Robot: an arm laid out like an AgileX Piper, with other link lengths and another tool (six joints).
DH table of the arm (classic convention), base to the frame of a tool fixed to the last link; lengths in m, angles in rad. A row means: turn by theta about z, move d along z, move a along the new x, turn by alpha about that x. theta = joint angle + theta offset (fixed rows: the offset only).
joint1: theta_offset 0; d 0.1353; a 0; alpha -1.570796
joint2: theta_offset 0.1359; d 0; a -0.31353; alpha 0
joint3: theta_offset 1.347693; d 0; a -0.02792; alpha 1.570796
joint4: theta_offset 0; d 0.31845; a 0; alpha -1.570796
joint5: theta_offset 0; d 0; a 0; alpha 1.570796
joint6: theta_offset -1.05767; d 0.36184; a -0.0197; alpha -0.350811
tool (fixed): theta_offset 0; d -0.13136; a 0; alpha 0
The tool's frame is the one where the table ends.
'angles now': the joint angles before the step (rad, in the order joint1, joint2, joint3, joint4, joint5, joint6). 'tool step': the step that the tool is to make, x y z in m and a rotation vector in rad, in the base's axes. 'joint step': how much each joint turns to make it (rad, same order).
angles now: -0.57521 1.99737 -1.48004 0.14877 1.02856 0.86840
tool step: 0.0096 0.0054 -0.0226 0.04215 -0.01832 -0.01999
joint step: 0.00001 0.04713 -0.00119 0.05490 -0.03745 -0.01011
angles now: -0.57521 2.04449 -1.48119 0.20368 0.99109 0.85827
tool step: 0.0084 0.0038 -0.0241 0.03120 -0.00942 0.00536
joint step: 0.00006 0.05250 -0.00496 0.04378 -0.03311 -0.03355
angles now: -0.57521 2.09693 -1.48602 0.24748 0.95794 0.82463
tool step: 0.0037 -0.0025 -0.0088 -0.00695 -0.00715 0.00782
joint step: -0.00002 0.01951 -0.00056 0.00351 -0.02643 -0.01564
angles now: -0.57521 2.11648 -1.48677 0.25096 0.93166 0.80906
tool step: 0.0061 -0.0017 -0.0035 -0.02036 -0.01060 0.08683
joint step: -0.00004 0.01192 -0.00455 0.00000 -0.00952 -0.09128
